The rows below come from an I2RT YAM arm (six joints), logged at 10 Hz.
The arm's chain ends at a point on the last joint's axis. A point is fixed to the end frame.
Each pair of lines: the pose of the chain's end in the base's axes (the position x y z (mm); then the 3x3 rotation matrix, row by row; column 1 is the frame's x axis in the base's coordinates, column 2 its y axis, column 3 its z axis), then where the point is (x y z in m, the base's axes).
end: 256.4 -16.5 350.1; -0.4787 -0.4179 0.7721; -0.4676 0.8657 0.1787; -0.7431 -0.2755 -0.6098
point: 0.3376 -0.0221 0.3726
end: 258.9 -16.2 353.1; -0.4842 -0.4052 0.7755; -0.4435 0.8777 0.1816; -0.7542 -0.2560 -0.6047
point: 0.3400 -0.0235 0.3756
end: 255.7 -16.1 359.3; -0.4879 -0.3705 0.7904; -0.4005 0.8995 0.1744; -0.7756 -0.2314 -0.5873
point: 0.3362 -0.0270 0.3826
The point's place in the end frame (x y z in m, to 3 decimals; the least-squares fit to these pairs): -0.053 -0.045 0.048
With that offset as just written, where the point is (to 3 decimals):
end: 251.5 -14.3 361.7; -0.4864 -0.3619 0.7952; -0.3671 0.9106 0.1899; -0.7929 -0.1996 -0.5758
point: 0.332 -0.027 0.385
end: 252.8 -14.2 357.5; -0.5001 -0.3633 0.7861; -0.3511 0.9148 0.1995; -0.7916 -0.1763 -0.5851
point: 0.333 -0.027 0.379
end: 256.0 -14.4 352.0; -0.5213 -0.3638 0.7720; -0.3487 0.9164 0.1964; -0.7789 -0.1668 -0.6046
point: 0.337 -0.028 0.372
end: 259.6 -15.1 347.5; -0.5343 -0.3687 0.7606; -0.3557 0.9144 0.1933; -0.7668 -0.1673 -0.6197
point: 0.341 -0.028 0.366
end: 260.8 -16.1 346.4; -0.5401 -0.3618 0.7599; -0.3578 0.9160 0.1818; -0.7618 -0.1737 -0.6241
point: 0.342 -0.030 0.365
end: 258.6 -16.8 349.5; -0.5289 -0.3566 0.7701; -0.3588 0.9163 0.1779; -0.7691 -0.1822 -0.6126
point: 0.340 -0.030 0.369
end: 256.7 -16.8 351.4; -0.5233 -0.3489 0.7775; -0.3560 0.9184 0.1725; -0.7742 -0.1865 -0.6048
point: 0.337 -0.031 0.372
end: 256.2 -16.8 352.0; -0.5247 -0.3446 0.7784; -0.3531 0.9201 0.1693; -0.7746 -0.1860 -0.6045
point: 0.337 -0.031 0.372
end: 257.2 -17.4 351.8; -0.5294 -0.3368 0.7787; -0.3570 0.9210 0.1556; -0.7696 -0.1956 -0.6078
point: 0.338 -0.032 0.372
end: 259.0 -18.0 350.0; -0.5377 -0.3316 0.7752; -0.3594 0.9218 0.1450; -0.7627 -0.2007 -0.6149
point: 0.340 -0.033 0.370
